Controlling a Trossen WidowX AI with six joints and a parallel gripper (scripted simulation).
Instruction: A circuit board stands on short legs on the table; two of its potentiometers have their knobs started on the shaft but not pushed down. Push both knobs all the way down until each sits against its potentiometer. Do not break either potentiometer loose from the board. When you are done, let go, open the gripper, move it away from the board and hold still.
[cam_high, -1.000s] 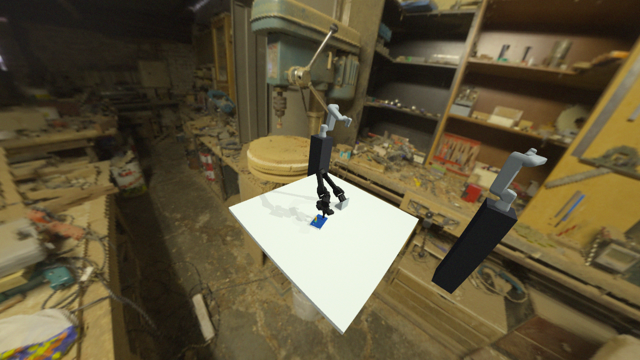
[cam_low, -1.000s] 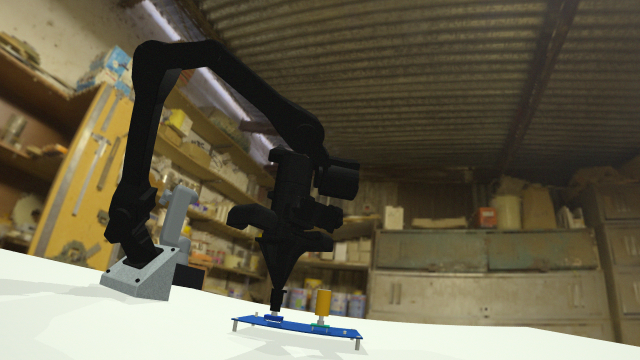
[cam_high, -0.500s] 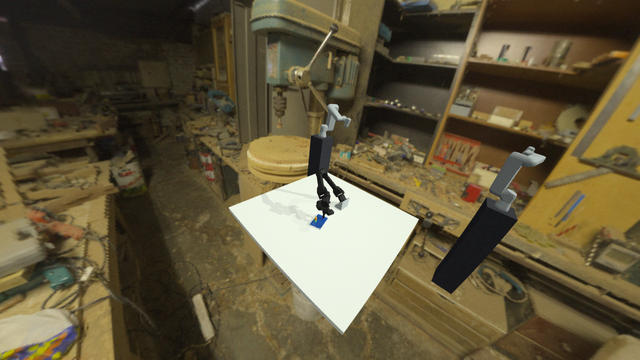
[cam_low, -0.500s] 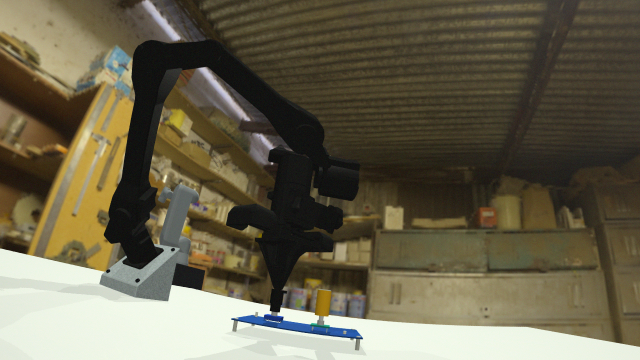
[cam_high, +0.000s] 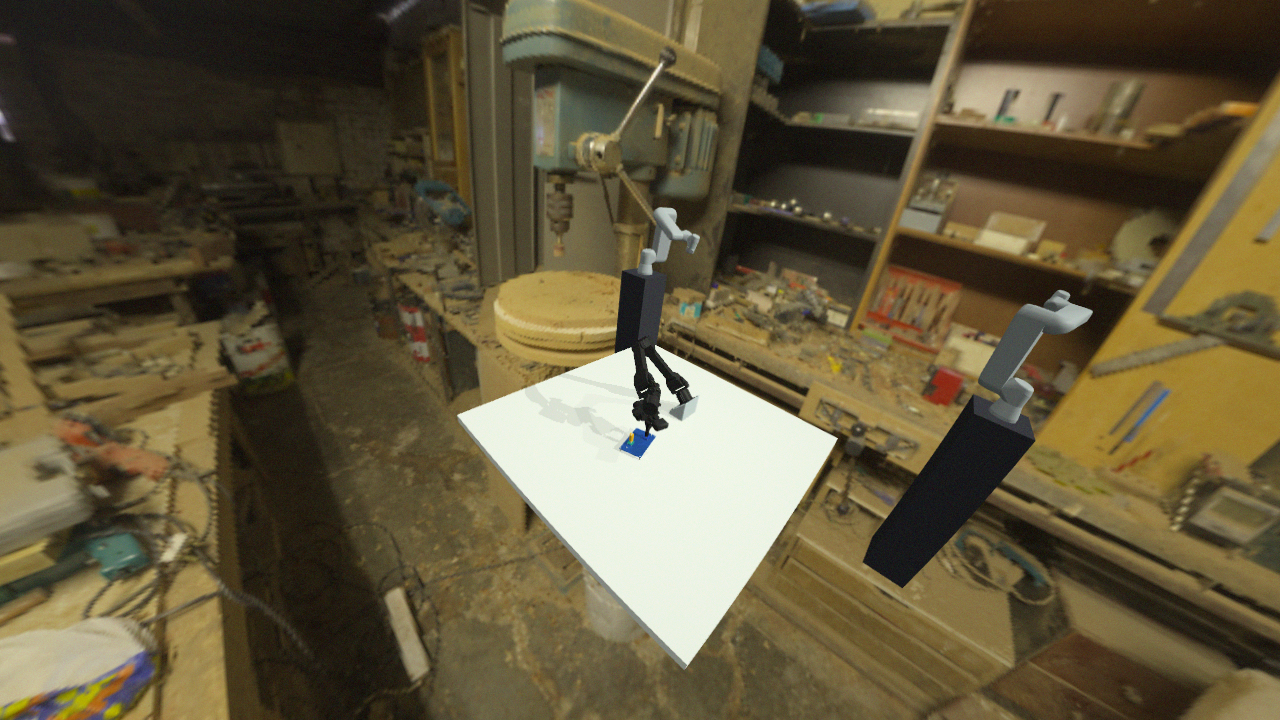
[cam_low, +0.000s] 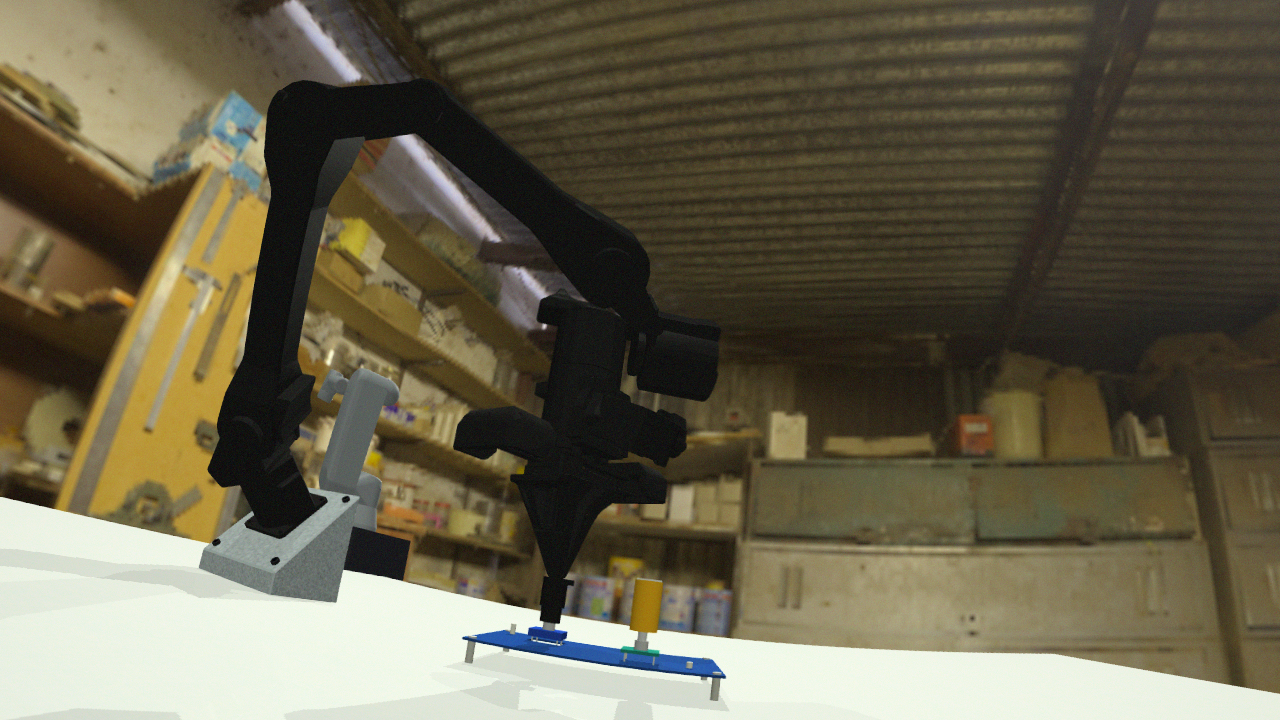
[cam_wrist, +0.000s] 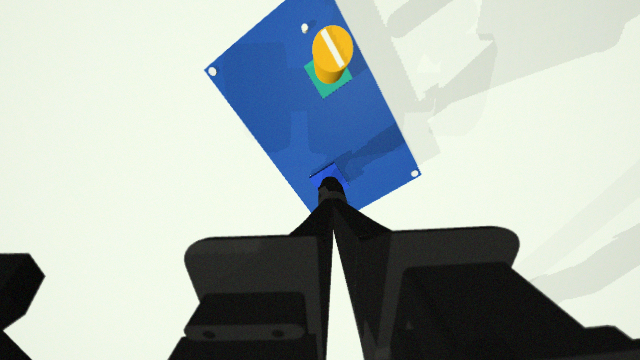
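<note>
Right now my gripper tip is 1 cm above the black knob. Round my gripper tip: yellow knob (8 cm ahead, 2 cm to the right, 1 cm below).
</note>
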